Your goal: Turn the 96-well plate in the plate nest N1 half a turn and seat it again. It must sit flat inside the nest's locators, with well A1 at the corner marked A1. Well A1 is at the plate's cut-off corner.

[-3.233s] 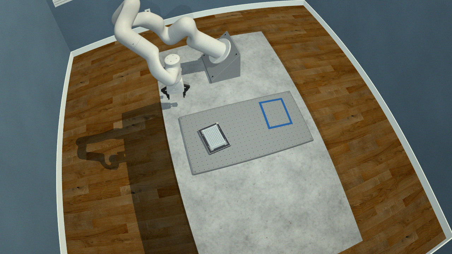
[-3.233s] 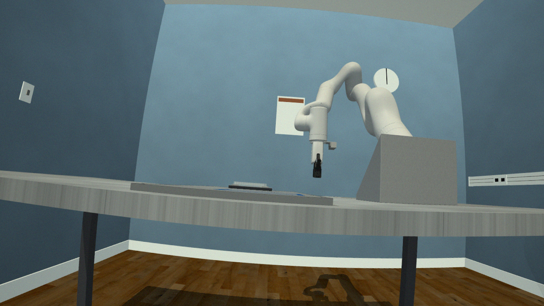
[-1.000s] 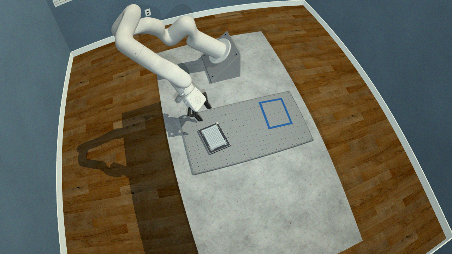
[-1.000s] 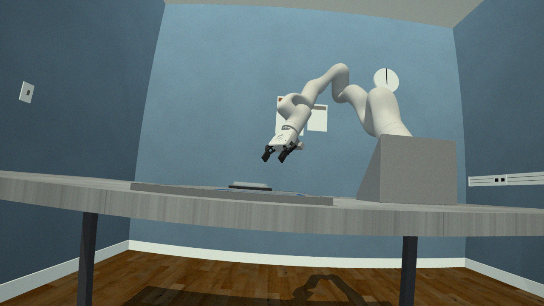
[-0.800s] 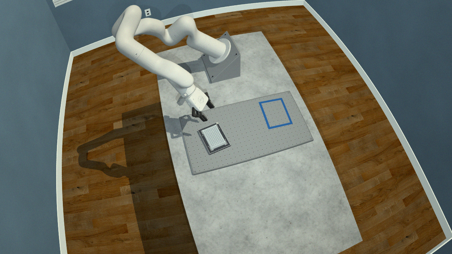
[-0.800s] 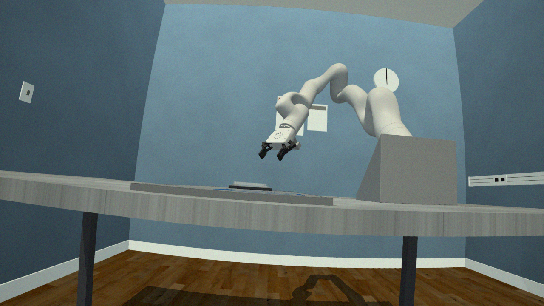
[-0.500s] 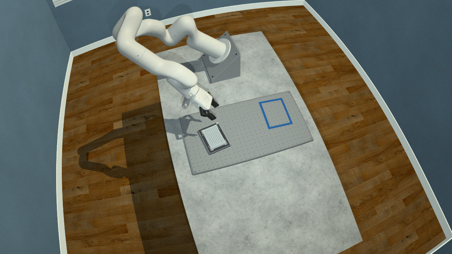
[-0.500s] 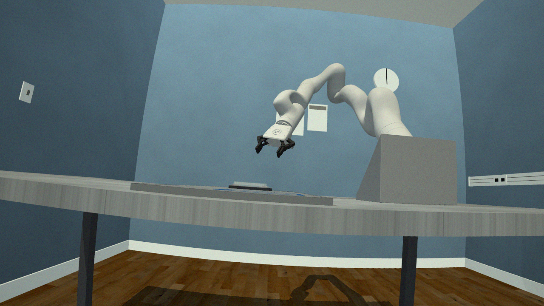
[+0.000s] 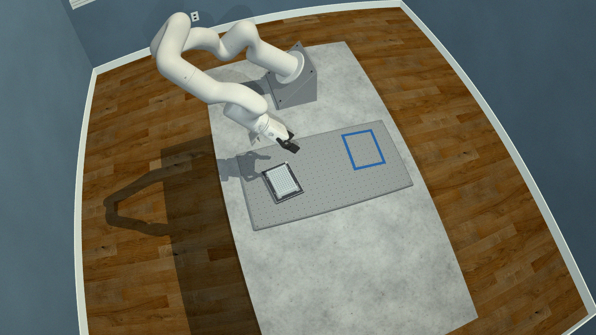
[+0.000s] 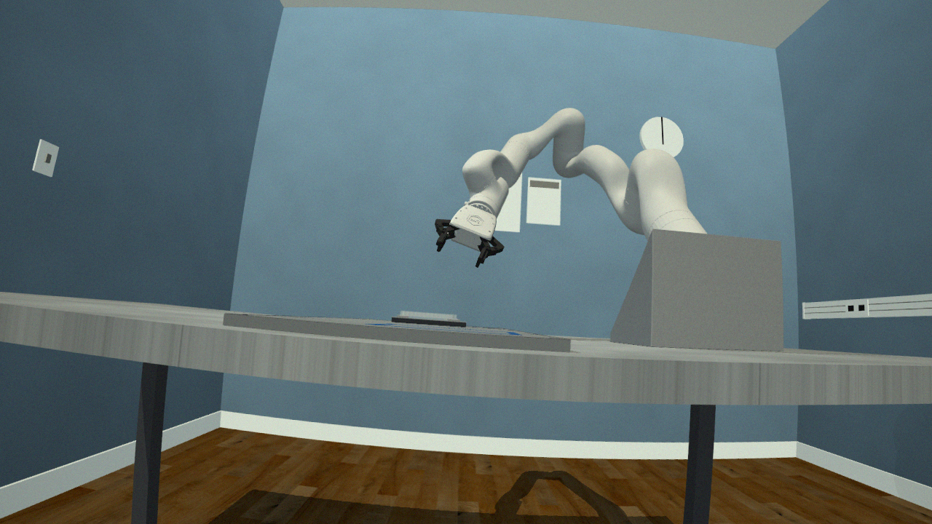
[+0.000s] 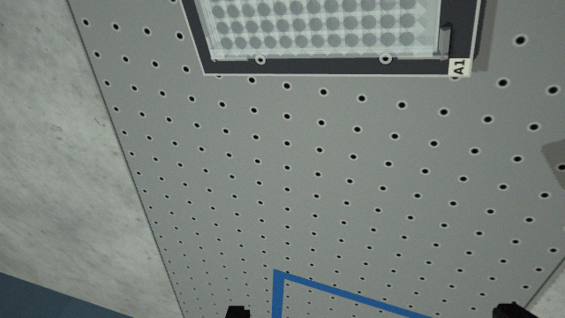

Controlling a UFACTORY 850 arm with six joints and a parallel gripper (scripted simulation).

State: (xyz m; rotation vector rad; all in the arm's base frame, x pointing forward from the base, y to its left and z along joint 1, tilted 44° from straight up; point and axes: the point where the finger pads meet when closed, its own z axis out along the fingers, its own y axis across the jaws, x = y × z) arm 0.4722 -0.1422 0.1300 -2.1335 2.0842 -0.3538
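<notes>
Right now the 96-well plate is 14 cm below my hand, 8 cm to the right of it and 6 cm ahead of it. Also, from my hand: dark plate nest (16 cm below, 8 cm to the right, 6 cm ahead).
</notes>
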